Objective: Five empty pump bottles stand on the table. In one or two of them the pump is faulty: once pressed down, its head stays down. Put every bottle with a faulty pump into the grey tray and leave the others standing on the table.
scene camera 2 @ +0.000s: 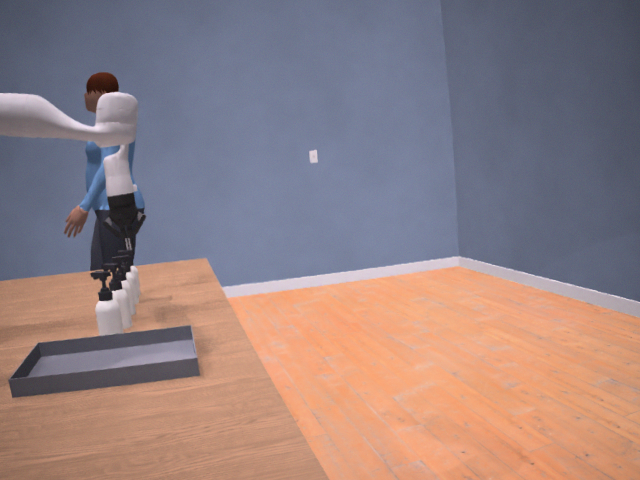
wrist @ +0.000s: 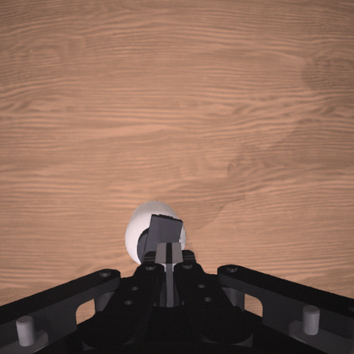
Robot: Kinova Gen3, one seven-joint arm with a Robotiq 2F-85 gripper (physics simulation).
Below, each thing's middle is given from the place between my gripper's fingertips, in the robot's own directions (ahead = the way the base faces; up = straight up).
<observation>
I see my gripper 100 mm past the grey tray (scene camera 2: 95,362), 610 mm to the left of it and 110 mm above it.
</observation>
